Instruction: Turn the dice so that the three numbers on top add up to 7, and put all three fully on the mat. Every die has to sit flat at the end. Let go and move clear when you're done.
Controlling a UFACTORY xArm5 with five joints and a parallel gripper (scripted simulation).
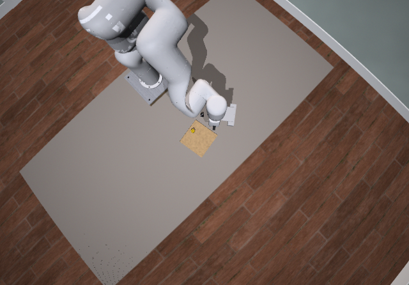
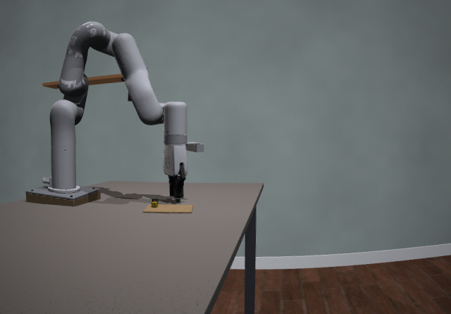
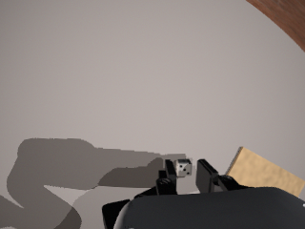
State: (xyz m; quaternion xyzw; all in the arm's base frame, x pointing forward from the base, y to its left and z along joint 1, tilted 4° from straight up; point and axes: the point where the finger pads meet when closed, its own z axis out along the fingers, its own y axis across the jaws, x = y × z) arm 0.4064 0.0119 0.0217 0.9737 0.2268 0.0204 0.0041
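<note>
Right now my hand is 30 mm above the white die. The rest, counted from my hand: black die: 70 mm behind, 30 mm below, 20 mm to the right; yellow die: 120 mm to the right, 60 mm behind, 30 mm below; tan mat: 130 mm to the right, 40 mm below, 20 mm behind.
</note>
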